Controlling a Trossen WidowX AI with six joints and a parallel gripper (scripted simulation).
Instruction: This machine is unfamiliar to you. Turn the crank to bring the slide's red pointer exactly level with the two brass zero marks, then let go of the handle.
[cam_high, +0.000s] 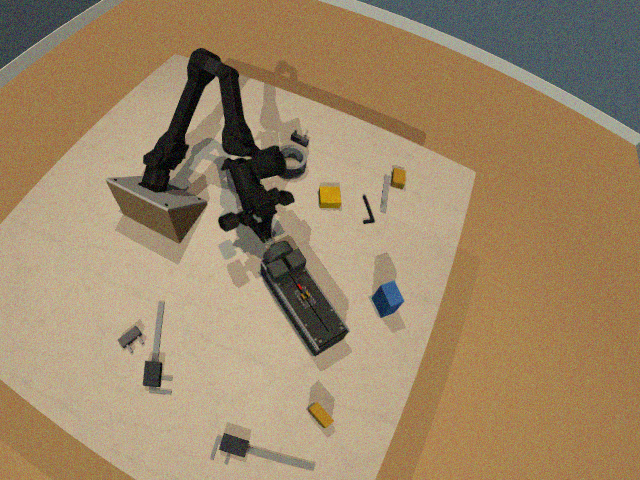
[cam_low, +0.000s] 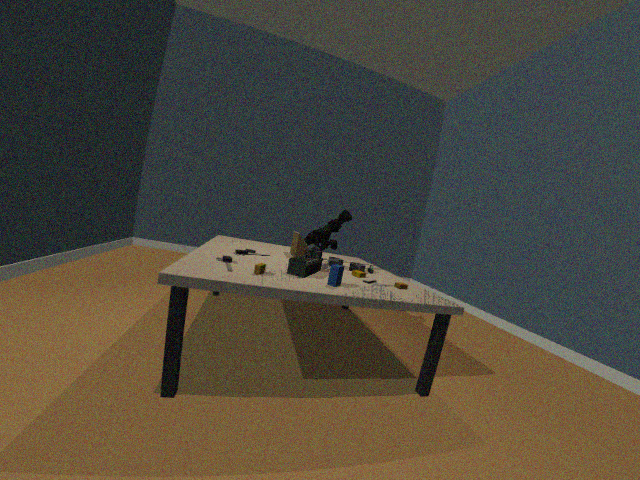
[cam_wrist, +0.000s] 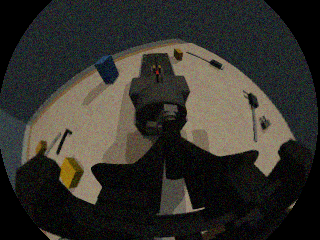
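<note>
My gripper tip is 30 mm below the crank handle, 10 mm to the right of it and 10 mm past it. From my gripper tip the other things lie so: yellow block 250 mm to the left, 90 mm ahead, 80 mm below; red pointer 120 mm ahead, 80 mm to the right, 10 mm below; blue cube 340 mm ahead, 50 mm below, 10 mm to the right.
</note>
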